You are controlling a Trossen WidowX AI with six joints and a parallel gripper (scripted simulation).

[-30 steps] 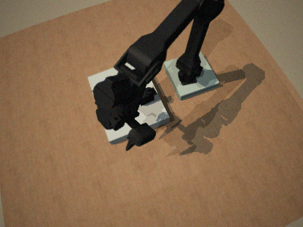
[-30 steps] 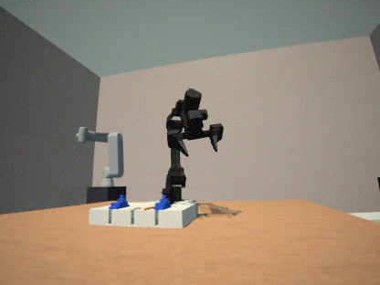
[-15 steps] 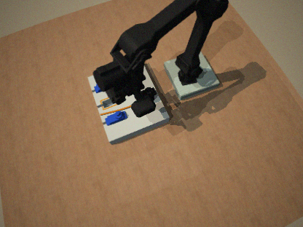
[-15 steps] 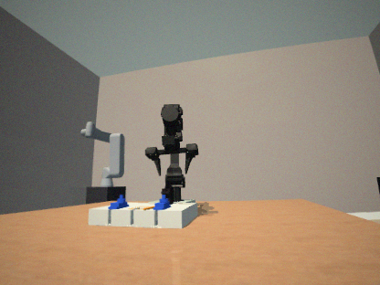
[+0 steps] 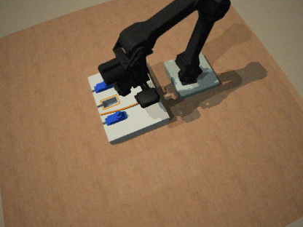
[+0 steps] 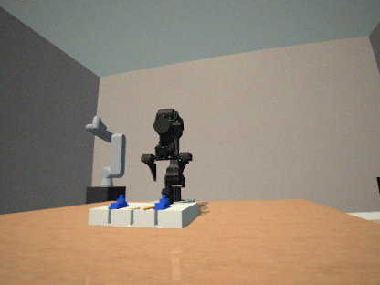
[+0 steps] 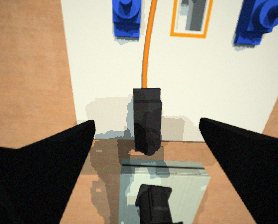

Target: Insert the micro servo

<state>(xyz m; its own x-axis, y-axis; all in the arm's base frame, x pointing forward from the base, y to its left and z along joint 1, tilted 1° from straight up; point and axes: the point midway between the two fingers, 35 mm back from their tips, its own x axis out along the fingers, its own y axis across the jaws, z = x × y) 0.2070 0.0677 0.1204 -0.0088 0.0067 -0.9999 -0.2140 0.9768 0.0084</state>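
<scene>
Right now the white deck is 20 mm ahead of my gripper tip, 50 mm to the right of it and 110 mm below it.
</scene>
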